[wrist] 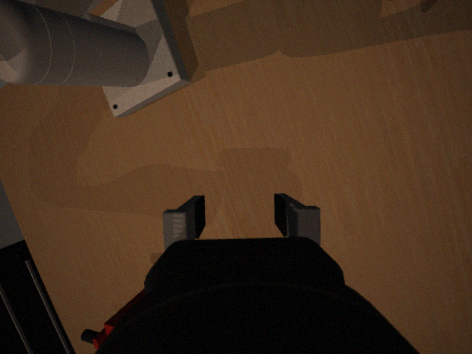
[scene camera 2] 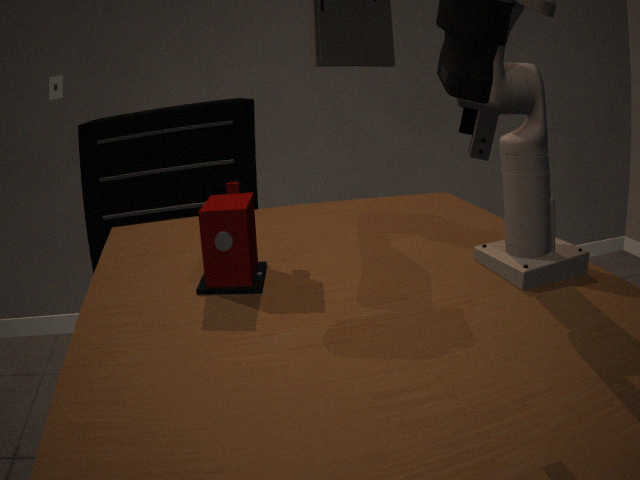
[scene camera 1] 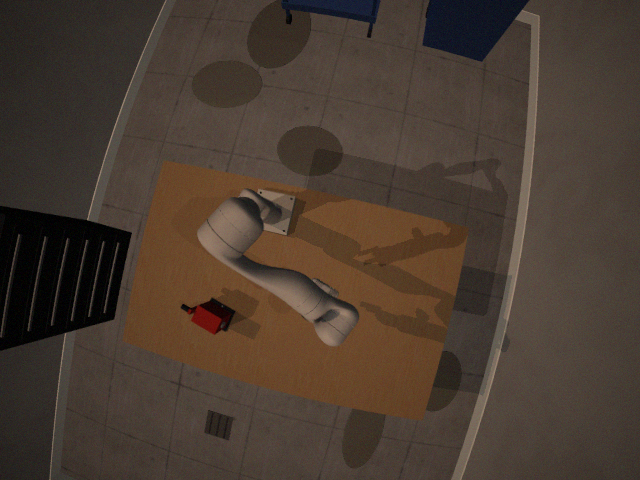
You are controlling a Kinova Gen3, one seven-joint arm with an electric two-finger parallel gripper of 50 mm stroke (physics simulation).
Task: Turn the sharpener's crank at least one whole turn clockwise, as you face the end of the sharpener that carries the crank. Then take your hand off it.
Path:
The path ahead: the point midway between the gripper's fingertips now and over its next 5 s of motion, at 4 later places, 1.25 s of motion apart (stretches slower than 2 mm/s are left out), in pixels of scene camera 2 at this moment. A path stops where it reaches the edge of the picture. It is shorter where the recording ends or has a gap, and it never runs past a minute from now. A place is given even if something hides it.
My gripper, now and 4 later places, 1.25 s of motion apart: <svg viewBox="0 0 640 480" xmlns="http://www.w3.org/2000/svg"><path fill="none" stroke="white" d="M472 144L343 94L345 94L344 94L343 94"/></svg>

